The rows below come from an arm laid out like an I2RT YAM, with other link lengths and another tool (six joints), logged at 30 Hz.
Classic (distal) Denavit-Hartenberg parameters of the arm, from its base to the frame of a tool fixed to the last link. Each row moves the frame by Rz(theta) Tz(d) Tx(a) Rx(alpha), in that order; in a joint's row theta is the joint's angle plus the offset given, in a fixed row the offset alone. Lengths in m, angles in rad.
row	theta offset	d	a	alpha
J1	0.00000	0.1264	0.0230	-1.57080
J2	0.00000	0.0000	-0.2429	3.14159
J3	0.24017	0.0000	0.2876	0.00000
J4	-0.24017	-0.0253	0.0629	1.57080
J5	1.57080	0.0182	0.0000	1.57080
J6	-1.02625	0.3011	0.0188	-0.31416
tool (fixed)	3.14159	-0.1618	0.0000	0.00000
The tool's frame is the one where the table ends.
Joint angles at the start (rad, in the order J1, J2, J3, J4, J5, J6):
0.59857 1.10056 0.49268 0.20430 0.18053 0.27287
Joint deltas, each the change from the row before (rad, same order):
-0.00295 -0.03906 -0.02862 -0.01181 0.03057 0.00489
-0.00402 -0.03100 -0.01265 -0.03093 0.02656 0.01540
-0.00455 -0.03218 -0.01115 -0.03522 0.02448 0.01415
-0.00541 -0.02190 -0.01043 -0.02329 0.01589 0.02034
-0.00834 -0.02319 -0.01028 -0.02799 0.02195 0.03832
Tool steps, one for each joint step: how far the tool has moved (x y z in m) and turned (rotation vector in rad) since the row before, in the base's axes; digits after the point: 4 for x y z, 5 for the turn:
-0.0029 -0.0091 -0.0017 -0.00653 -0.00394 -0.03294
-0.0013 -0.0083 -0.0009 -0.00251 0.00935 -0.03437
-0.0016 -0.0083 -0.0008 -0.00394 0.01022 -0.03250
-0.0008 -0.0069 -0.0016 0.00567 0.01141 -0.02811
0.0001 -0.0096 -0.0016 0.01741 0.01631 -0.04410

